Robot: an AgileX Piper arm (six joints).
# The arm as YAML. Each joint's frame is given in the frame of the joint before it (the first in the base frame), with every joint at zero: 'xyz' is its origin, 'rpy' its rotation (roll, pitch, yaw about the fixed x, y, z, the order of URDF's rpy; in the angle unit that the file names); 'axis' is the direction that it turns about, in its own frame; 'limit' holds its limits. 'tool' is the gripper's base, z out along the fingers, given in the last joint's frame.
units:
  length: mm
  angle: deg
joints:
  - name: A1
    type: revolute
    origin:
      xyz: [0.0, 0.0, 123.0]
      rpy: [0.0, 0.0, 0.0]
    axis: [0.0, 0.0, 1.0]
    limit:
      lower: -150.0
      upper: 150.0
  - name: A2
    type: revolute
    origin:
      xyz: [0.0, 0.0, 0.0]
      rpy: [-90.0, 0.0, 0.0]
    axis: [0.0, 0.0, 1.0]
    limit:
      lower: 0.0
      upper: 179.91
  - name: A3
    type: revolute
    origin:
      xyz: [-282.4, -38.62, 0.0]
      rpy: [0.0, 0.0, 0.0]
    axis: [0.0, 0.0, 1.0]
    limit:
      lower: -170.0
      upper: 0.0
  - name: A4
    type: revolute
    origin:
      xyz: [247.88, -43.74, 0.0]
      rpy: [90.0, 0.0, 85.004]
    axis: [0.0, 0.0, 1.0]
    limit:
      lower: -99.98
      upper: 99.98
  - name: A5
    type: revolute
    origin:
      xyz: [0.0, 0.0, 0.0]
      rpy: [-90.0, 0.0, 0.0]
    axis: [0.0, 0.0, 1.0]
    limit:
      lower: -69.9
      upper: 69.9
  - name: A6
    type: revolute
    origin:
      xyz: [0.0, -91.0, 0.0]
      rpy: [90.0, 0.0, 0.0]
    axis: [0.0, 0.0, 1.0]
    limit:
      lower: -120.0
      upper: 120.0
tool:
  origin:
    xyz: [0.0, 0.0, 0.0]
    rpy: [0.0, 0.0, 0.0]
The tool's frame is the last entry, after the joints.
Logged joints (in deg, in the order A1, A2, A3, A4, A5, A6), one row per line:
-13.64 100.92 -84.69 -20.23 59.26 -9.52
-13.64 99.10 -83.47 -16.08 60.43 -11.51
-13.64 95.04 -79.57 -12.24 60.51 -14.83
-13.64 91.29 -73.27 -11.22 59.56 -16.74
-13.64 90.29 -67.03 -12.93 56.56 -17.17
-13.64 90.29 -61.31 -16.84 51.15 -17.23
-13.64 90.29 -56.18 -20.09 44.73 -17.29
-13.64 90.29 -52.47 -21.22 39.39 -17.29
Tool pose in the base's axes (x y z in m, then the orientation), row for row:
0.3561 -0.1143 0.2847 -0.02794 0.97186 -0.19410 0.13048
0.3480 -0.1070 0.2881 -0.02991 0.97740 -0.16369 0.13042
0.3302 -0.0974 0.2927 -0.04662 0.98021 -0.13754 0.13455
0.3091 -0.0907 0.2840 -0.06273 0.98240 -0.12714 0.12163
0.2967 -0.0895 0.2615 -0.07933 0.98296 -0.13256 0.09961
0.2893 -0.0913 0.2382 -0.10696 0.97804 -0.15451 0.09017
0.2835 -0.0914 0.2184 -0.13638 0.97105 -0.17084 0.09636
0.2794 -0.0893 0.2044 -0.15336 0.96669 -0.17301 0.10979
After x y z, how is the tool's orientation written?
As a quaternion, x y z w.
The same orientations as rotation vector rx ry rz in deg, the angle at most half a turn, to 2 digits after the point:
-4.65 161.75 -32.30
-4.98 162.67 -27.24
-7.74 162.76 -22.84
-10.49 164.33 -21.27
-13.44 166.52 -22.46
-18.22 166.61 -26.32
-23.15 164.82 -29.00
-25.83 162.80 -29.14

